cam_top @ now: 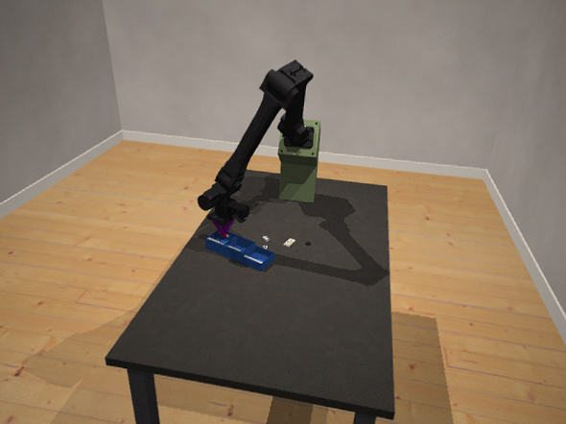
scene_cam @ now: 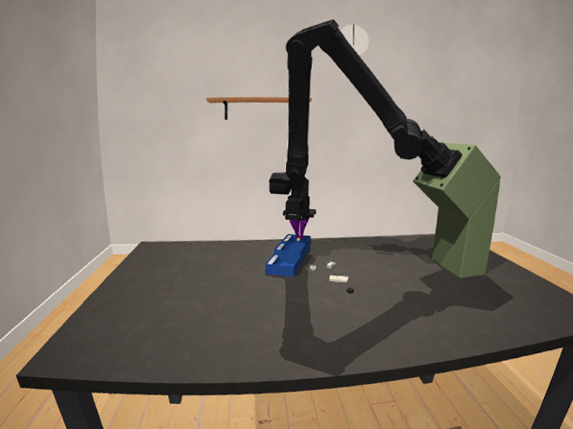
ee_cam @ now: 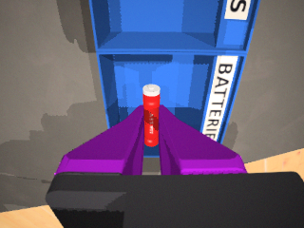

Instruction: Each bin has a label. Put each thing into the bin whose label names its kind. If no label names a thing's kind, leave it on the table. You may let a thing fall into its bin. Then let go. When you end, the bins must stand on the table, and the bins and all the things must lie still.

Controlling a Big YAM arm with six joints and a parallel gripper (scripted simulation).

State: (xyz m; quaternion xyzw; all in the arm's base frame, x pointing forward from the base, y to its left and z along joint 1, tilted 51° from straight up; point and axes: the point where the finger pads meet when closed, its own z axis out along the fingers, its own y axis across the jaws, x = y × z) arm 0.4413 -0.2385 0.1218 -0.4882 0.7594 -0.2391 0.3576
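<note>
Now: hand 250 mm to the right of the cream domino, 60 mm past it and 50 mm above it. Also, from my hand: grey nut: 160 mm to the left, 50 mm below, 10 mm behind; then red battery: right at my hand; then dark hex nut: 320 mm to the left, 60 mm behind, 50 mm below.
</note>
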